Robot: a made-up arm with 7 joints. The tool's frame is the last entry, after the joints.
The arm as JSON. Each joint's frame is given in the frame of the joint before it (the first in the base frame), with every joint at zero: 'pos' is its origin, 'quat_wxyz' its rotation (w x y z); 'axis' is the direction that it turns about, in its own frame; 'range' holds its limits. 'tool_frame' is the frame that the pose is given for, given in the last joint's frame.
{
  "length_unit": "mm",
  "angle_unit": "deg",
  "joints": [
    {
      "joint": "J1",
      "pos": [
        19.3,
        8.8,
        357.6
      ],
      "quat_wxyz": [
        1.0,
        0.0,
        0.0,
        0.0
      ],
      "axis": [
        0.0,
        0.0,
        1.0
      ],
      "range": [
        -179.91,
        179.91
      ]
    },
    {
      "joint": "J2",
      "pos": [
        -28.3,
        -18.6,
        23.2
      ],
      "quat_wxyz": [
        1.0,
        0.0,
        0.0,
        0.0
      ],
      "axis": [
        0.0,
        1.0,
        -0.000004
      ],
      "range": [
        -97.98,
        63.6
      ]
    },
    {
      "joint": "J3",
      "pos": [
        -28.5,
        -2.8,
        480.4
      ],
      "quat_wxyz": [
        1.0,
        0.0,
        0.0,
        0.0
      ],
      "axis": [
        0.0,
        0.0,
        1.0
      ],
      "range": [
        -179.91,
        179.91
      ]
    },
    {
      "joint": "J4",
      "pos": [
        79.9,
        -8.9,
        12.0
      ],
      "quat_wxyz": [
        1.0,
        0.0,
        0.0,
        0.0
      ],
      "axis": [
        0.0,
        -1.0,
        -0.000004
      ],
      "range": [
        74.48,
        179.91
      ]
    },
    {
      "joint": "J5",
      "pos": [
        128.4,
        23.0,
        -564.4
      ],
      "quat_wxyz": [
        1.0,
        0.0,
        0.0,
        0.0
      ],
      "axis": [
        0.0,
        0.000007,
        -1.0
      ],
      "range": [
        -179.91,
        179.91
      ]
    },
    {
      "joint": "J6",
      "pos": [
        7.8,
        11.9,
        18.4
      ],
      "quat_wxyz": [
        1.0,
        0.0,
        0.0,
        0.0
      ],
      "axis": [
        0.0,
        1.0,
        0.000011
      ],
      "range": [
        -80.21,
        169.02
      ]
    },
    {
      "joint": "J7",
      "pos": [
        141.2,
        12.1,
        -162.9
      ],
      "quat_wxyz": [
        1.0,
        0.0,
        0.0,
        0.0
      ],
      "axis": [
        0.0,
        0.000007,
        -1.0
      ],
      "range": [
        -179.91,
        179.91
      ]
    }
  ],
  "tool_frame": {
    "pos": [
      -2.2,
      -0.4,
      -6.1
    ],
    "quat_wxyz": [
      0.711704,
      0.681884,
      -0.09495,
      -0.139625
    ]
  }
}
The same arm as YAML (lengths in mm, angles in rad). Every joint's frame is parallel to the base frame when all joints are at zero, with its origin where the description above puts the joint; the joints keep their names.
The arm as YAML. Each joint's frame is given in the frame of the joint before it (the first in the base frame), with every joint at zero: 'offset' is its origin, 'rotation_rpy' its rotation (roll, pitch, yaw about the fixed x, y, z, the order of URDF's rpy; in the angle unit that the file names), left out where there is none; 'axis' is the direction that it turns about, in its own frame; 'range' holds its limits. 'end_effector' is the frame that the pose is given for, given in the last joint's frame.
length_unit: mm
angle_unit: rad
chain:
  - id: J1
    offset: [19.3, 8.8, 357.6]
    axis: [0.0, 0.0, 1.0]
    range: [-3.14, 3.14]
  - id: J2
    offset: [-28.3, -18.6, 23.2]
    axis: [0.0, 1.0, 0.0]
    range: [-1.7101, 1.11]
  - id: J3
    offset: [-28.5, -2.8, 480.4]
    axis: [0.0, 0.0, 1.0]
    range: [-3.14, 3.14]
  - id: J4
    offset: [79.9, -8.9, 12.0]
    axis: [0.0, -1.0, 0.0]
    range: [1.2999, 3.14]
  - id: J5
    offset: [128.4, 23.0, -564.4]
    axis: [0.0, 0.0, -1.0]
    range: [-3.14, 3.14]
  - id: J6
    offset: [7.8, 11.9, 18.4]
    axis: [0.0, 1.0, 0.0]
    range: [-1.3999, 2.95]
  - id: J7
    offset: [141.2, 12.1, -162.9]
    axis: [0.0, 0.0, -1.0]
    range: [-3.14, 3.14]
end_effector:
  offset: [-2.2, -0.4, -6.1]
  rotation_rpy: [1.5187, 0.0553, -0.335]

